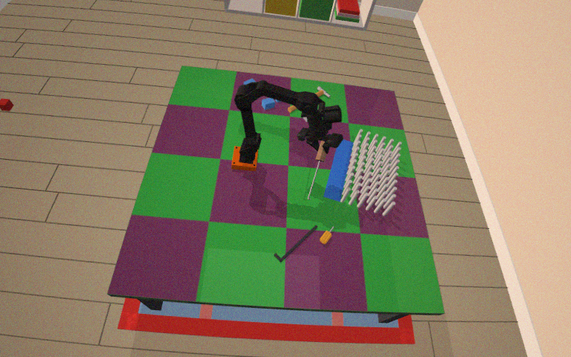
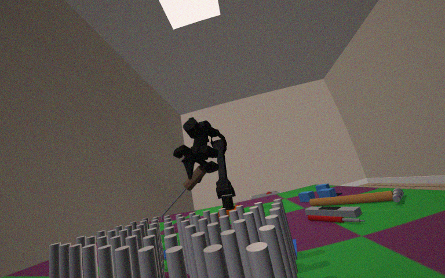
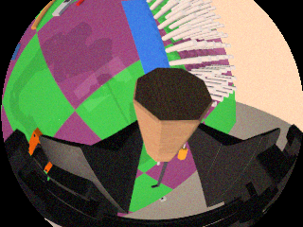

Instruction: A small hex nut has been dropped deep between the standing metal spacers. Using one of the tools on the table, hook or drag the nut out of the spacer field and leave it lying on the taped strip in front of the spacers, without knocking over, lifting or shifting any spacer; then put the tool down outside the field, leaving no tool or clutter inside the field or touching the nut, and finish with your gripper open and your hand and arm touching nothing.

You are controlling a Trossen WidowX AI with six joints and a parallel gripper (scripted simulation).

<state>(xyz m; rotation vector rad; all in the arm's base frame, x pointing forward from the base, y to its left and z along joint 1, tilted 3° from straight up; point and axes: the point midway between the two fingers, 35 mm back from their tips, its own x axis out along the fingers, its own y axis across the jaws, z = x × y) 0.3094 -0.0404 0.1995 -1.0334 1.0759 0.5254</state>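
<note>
Right now my gripper tip is 190 mm above the blue taped strip, 120 mm short of it and 70 mm to the right of it. Also, from my gripper tip: grey block 410 mm to the left, 180 mm below; orange-handled screwdriver 300 mm to the right, 180 mm below, 60 mm ahead; hex nut 290 mm ahead, 190 mm below, 40 mm to the left.
</note>
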